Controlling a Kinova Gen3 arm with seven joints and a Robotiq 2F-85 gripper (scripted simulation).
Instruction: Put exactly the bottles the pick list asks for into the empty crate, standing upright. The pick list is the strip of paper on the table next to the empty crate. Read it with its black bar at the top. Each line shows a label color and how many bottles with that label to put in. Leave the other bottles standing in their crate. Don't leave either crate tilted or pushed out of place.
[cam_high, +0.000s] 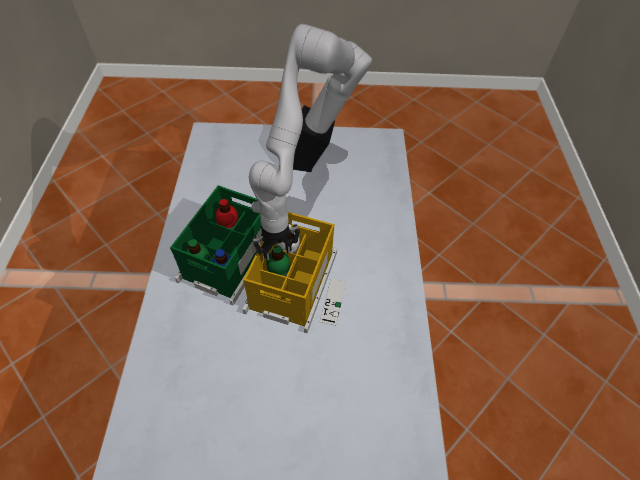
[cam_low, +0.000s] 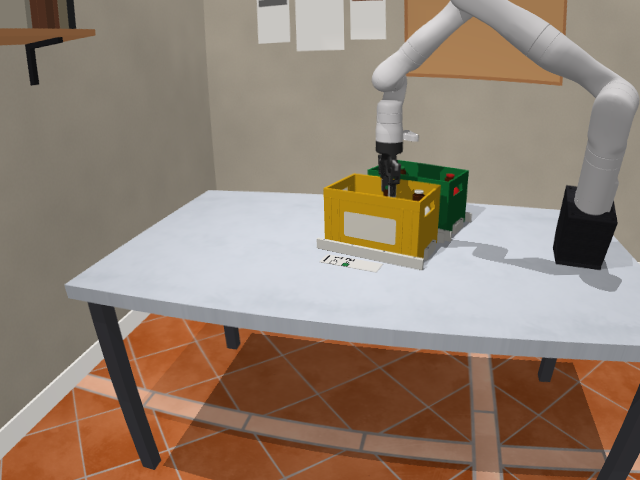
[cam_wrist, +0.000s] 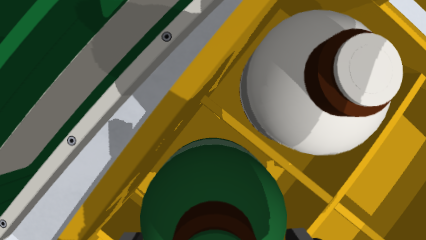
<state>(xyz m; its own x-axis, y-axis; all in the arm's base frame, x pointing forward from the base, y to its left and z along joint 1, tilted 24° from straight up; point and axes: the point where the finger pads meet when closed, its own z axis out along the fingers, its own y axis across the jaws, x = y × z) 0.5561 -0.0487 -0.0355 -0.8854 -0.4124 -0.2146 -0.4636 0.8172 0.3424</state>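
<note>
Right now my hand is 10 mm short of the yellow crate, 40 mm to the right of it and 70 mm above it. From my hand the other things lie so: green crate: 70 mm behind, 180 mm to the right, 70 mm below; blue-label bottle: 30 mm ahead, 170 mm to the right, 70 mm below; white-label bottle: 90 mm behind, 20 mm to the left, 70 mm below.
</note>
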